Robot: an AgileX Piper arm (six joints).
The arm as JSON. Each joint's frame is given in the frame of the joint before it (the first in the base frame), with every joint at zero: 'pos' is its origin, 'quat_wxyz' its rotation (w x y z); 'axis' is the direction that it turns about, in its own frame. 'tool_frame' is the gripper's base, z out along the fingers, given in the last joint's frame.
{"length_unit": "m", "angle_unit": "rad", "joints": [
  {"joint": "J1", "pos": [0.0, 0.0, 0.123], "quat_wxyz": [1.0, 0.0, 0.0, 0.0], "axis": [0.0, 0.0, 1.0]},
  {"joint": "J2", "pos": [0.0, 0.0, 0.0], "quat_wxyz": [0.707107, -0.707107, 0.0, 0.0], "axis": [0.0, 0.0, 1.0]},
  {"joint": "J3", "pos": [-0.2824, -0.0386, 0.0], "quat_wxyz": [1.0, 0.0, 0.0, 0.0], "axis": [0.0, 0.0, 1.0]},
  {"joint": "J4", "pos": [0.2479, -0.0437, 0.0], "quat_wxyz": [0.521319, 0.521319, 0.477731, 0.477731], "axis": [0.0, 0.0, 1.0]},
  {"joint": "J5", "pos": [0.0, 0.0, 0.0], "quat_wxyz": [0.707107, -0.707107, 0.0, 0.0], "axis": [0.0, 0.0, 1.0]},
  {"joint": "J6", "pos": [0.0, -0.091, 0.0], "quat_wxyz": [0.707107, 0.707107, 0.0, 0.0], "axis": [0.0, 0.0, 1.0]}
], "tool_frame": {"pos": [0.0, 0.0, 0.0], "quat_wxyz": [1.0, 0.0, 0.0, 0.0]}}
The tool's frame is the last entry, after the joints.
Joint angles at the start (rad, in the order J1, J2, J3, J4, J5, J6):
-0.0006, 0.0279, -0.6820, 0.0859, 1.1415, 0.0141
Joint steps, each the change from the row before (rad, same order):
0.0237, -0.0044, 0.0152, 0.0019, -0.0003, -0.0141
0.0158, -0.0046, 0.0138, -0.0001, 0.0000, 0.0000
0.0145, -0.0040, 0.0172, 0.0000, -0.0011, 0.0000
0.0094, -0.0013, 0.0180, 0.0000, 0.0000, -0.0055
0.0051, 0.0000, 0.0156, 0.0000, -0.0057, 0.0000
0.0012, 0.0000, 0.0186, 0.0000, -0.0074, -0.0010
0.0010, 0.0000, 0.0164, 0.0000, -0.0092, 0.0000
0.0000, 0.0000, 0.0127, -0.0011, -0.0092, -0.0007
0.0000, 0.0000, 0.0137, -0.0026, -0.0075, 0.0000
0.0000, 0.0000, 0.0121, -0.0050, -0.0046, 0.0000
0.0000, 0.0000, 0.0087, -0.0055, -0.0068, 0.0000
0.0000, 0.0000, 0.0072, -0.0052, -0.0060, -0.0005
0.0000, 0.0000, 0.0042, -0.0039, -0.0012, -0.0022
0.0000, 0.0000, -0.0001, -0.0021, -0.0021, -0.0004
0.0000, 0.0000, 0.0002, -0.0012, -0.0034, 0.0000
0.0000, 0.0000, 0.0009, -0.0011, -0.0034, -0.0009
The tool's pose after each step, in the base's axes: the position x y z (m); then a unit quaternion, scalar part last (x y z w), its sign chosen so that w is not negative. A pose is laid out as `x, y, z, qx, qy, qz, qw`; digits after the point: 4 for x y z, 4 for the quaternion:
-0.0262, 0.0067, 0.3158, -0.0162, 0.8355, 0.0497, 0.5470
-0.0252, 0.0063, 0.3121, -0.0227, 0.8379, 0.0539, 0.5427
-0.0235, 0.0060, 0.3077, -0.0285, 0.8410, 0.0578, 0.5373
-0.0213, 0.0059, 0.3030, -0.0346, 0.8452, 0.0587, 0.5301
-0.0190, 0.0059, 0.2994, -0.0364, 0.8477, 0.0600, 0.5258
-0.0162, 0.0061, 0.2951, -0.0368, 0.8507, 0.0599, 0.5210
-0.0138, 0.0062, 0.2914, -0.0368, 0.8525, 0.0601, 0.5179
-0.0118, 0.0062, 0.2887, -0.0366, 0.8535, 0.0594, 0.5164
-0.0098, 0.0061, 0.2856, -0.0361, 0.8551, 0.0581, 0.5139
-0.0081, 0.0058, 0.2826, -0.0357, 0.8572, 0.0555, 0.5108
-0.0067, 0.0055, 0.2808, -0.0352, 0.8578, 0.0527, 0.5101
-0.0056, 0.0051, 0.2792, -0.0351, 0.8582, 0.0500, 0.5097
-0.0051, 0.0048, 0.2781, -0.0359, 0.8589, 0.0475, 0.5086
-0.0050, 0.0047, 0.2783, -0.0360, 0.8584, 0.0464, 0.5096
-0.0048, 0.0046, 0.2785, -0.0358, 0.8576, 0.0458, 0.5110
-0.0045, 0.0045, 0.2786, -0.0361, 0.8570, 0.0451, 0.5121

